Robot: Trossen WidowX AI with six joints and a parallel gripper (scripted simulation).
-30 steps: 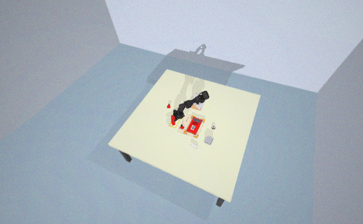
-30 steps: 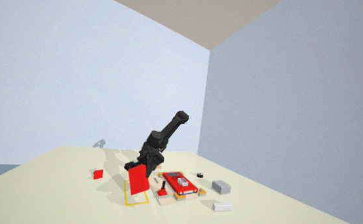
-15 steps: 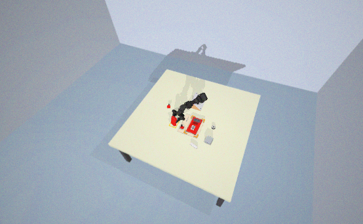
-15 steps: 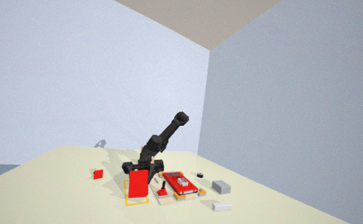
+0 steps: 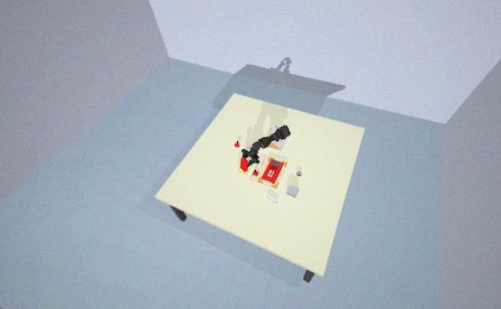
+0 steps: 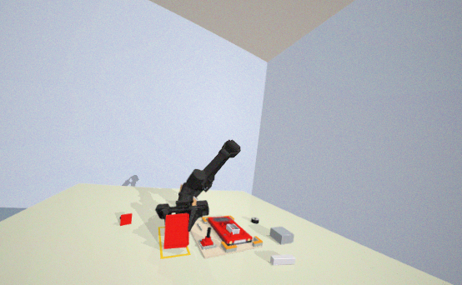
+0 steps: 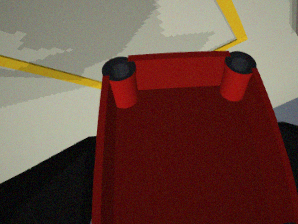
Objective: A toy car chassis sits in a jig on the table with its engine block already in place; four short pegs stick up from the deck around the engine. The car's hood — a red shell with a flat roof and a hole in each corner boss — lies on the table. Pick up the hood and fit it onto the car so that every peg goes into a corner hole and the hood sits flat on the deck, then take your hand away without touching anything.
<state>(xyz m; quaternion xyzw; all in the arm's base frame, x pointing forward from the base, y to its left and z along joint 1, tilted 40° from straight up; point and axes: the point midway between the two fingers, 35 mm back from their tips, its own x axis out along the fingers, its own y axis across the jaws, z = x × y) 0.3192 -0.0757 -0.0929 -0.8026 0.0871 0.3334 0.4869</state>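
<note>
My gripper tip is now 10 mm below the red hood. Round my gripper tip: small black cylinder 410 mm to the left, 120 mm behind, 40 mm below; pale grey bar 310 mm to the left, 160 mm ahead, 40 mm below; grey engine block 220 mm to the left, 20 mm below, 20 mm behind.
</note>
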